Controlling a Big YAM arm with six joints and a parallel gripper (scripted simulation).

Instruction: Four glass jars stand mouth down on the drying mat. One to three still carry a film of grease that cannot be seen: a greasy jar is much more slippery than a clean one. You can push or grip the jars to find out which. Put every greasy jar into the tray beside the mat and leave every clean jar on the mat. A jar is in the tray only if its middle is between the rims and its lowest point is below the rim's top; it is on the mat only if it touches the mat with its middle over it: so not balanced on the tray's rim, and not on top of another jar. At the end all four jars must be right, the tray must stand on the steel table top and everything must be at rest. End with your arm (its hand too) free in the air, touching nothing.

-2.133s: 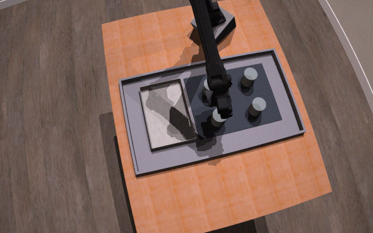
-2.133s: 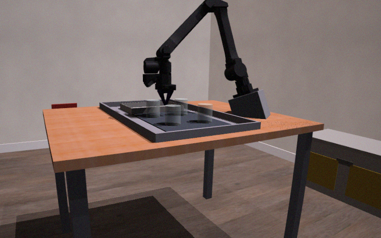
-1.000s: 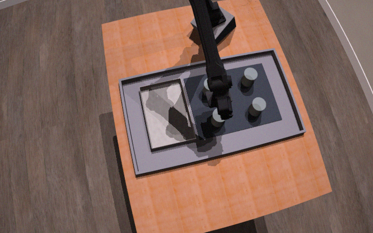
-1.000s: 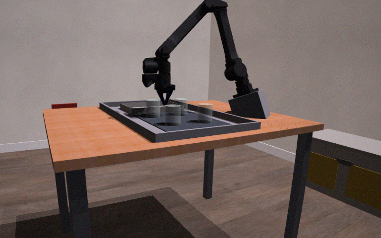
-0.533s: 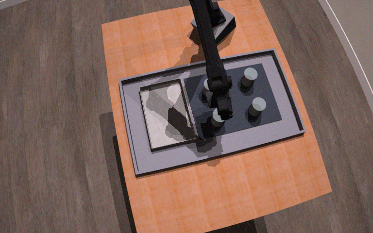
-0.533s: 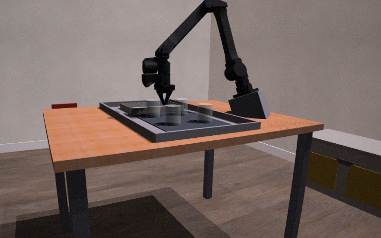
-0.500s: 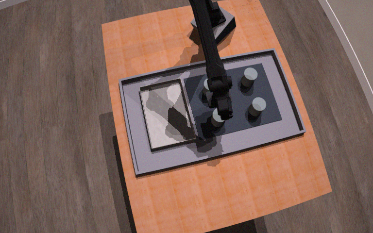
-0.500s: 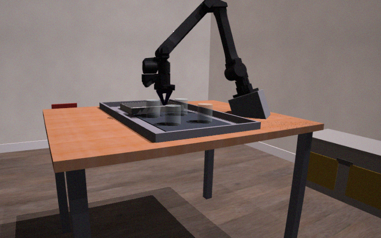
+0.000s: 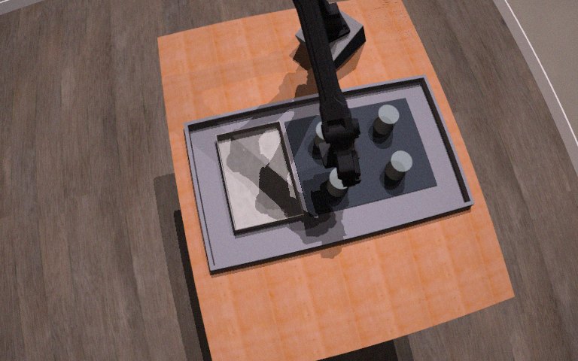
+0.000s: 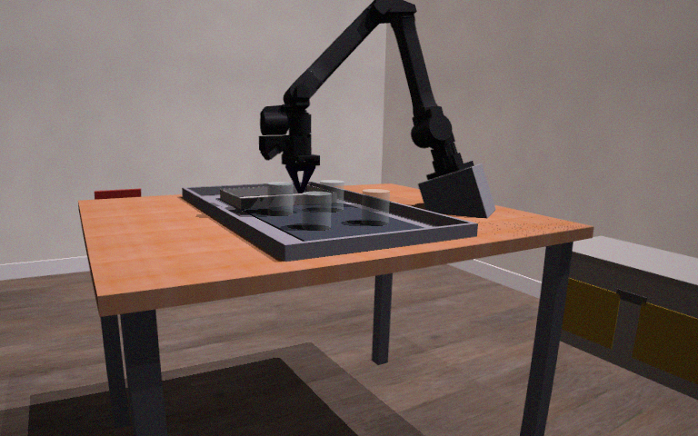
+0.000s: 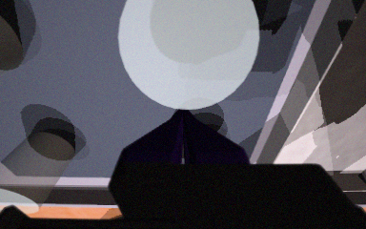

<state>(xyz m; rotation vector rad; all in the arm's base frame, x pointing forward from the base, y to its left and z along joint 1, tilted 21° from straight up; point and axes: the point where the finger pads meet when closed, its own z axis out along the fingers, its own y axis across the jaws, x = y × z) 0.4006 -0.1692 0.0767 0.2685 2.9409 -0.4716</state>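
My gripper is now 60 mm above the rimmed steel top, 20 mm past it and 10 mm to the left of it. From my hand the other things lie so: dark drying mat: 100 mm to the left, 60 mm below, 10 mm behind; pale tray: 210 mm to the right, 70 mm behind, 50 mm below.
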